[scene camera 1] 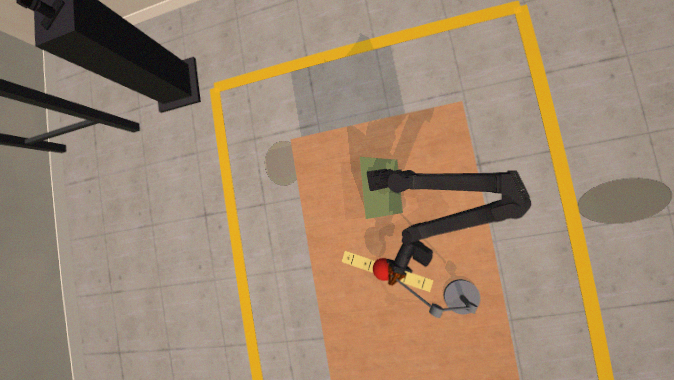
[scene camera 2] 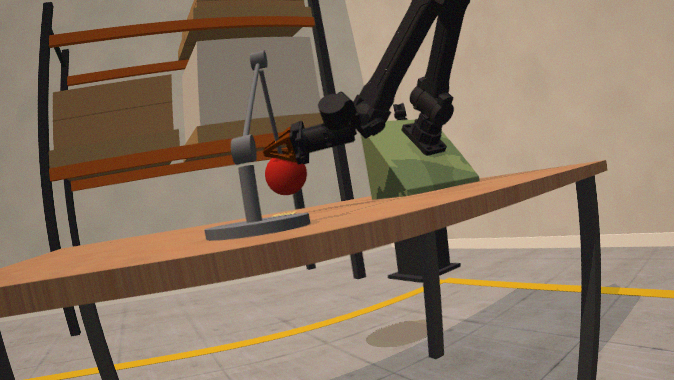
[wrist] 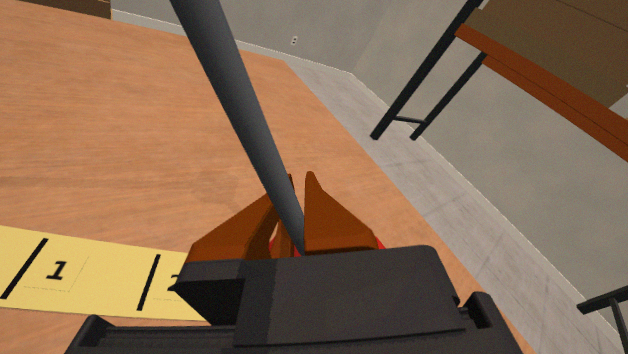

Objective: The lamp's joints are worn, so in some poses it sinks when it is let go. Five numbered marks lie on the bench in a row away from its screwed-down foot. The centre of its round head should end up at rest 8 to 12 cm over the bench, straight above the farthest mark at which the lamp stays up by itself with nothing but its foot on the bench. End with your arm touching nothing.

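Places are measured from the arm's base along level axes (x ahead, y left, z up), in millimetres.
Pixels of known places: gripper, fingertip midpoint: [scene camera 1: 390, 284] [scene camera 2: 263, 152] [wrist: 300, 180]; arm's base, link origin: [scene camera 1: 377, 179] [scene camera 2: 423, 140].
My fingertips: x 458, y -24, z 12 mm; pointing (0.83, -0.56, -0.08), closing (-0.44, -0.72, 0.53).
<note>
Ahead of a thing's pixels: the offset from my fingertips to its top centre. "spot": to the spot under its first point. Level surfaces: height alone.
The lamp's red round head {spot: dz -6, dx -67, dy -21 mm} [scene camera 1: 382, 269] [scene camera 2: 285, 176] hangs above the bench, over the middle of the yellow mark strip [scene camera 1: 357, 259] [scene camera 2: 285, 215] [wrist: 100, 270] as seen from overhead. Slivers of the head {spot: dz -9, dx -52, dy -38 mm} [wrist: 380, 244] show behind the fingers. My gripper [scene camera 1: 392, 280] [scene camera 2: 268, 151] [wrist: 300, 180] is shut on the lamp's thin outer rod [scene camera 1: 417, 295] [scene camera 2: 269, 105] [wrist: 235, 100], just above the head. The rod slopes up to the elbow joint {spot: dz +202, dx +31, dy +138 mm} [scene camera 1: 436, 310] [scene camera 2: 258, 59]. The round grey foot [scene camera 1: 452, 295] [scene camera 2: 260, 230] stands on the bench. Mark 1 and part of mark 2 show in the wrist view; the head hides the strip's middle.
The green arm base [scene camera 1: 380, 207] [scene camera 2: 415, 172] stands on the wooden bench {dz -152 mm} [scene camera 1: 350, 325] [scene camera 2: 150, 255] [wrist: 100, 125]. My arm bends out to the right overhead. A rack with boxes [scene camera 2: 325, 65] [wrist: 430, 70] stands beyond the bench.
</note>
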